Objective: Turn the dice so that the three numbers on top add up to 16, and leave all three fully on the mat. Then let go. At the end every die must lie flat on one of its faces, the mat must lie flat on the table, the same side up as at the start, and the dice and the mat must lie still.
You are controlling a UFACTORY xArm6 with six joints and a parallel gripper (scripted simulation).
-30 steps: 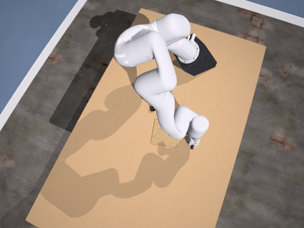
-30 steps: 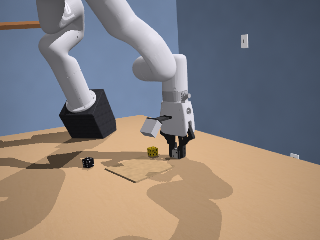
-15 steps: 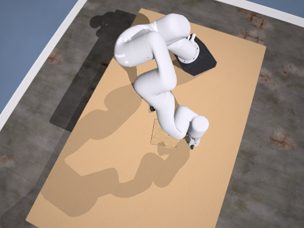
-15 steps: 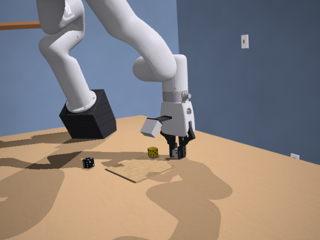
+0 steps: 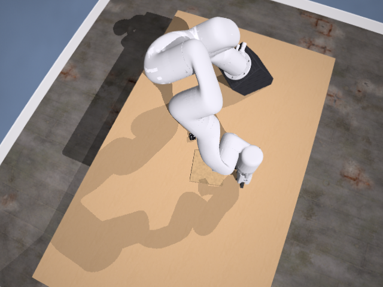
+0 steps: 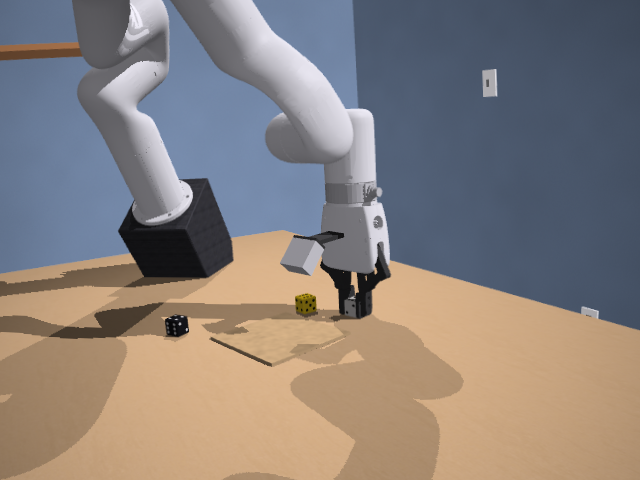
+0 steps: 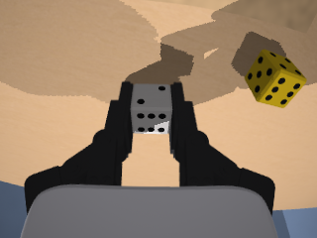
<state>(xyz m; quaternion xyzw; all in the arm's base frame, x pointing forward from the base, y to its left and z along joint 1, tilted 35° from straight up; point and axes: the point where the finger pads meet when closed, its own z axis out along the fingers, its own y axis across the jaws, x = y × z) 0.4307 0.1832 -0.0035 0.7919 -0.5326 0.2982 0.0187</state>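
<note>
Right now my hand is 14 cm to the left of the tan mat, 2 cm above it and 1 cm short of it. Round my hand: yellow die 7 cm behind, 5 cm to the right, 1 cm below; black die 25 cm to the right, 9 cm behind, 1 cm below; white die 1 cm below.
</note>
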